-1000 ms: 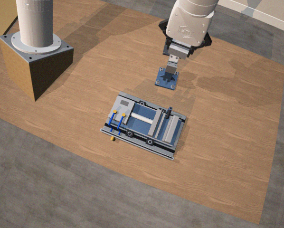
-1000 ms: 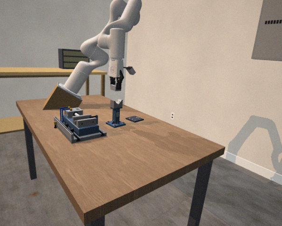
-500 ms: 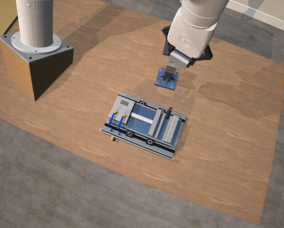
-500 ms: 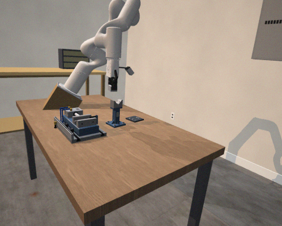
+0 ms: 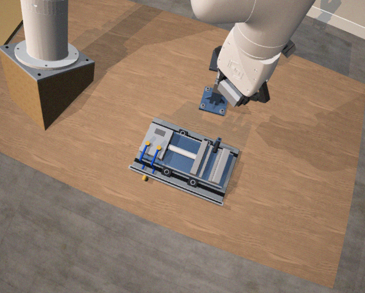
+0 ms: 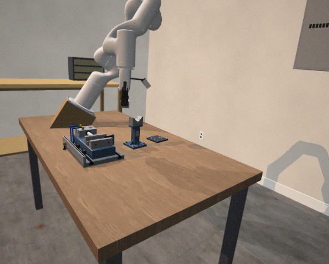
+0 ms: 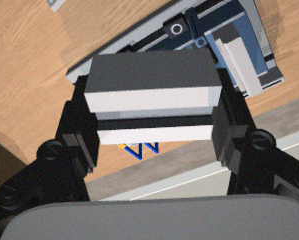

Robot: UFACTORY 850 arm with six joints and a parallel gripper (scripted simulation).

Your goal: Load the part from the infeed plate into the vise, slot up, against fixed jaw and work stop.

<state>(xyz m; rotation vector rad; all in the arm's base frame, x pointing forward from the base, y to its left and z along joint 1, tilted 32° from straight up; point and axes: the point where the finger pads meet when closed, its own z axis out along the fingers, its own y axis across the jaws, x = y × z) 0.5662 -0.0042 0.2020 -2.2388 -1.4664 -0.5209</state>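
Now: hand 1 cm short of the moving jaw, 14 cm to the left of it and 17 cm above it. Also, from my hand: work stop: 3 cm ahead, 9 cm to the right, 16 cm below; then V-block post: 5 cm behind, 8 cm to the left, 19 cm below; then part: right at my hand.
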